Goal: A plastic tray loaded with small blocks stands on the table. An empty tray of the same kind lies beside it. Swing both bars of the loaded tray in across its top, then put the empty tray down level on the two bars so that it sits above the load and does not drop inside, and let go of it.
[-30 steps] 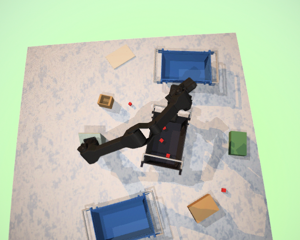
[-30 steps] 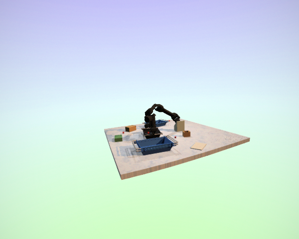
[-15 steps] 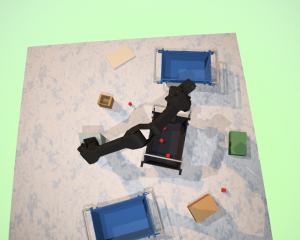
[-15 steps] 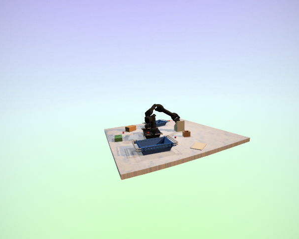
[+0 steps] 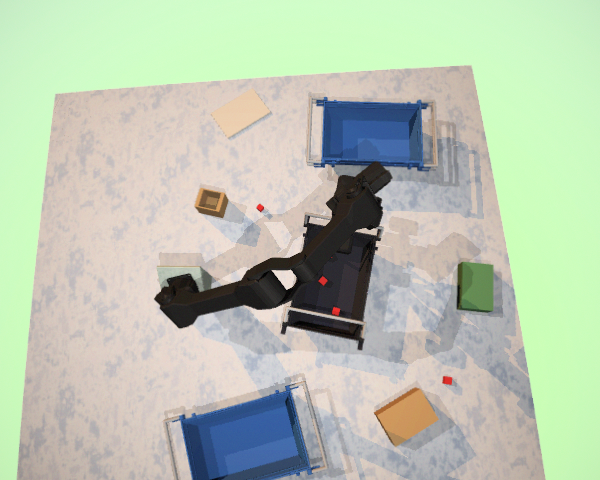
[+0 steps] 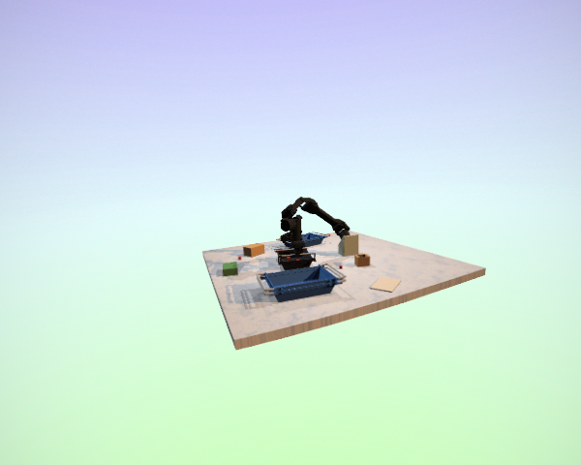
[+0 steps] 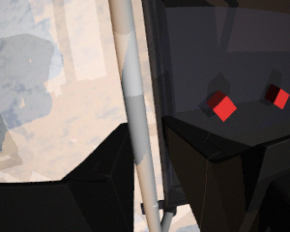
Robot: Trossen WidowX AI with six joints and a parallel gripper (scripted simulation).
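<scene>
The blue tray is 330 mm behind my gripper tip, 480 mm to the right of it and 30 mm below it. From my gripper tip the other things lie so: green block 310 mm ahead, 220 mm to the right, 60 mm below; then tan flat board 220 mm behind, 420 mm to the left, 80 mm below; then brown box 330 mm behind, 140 mm to the left, 60 mm below.
</scene>
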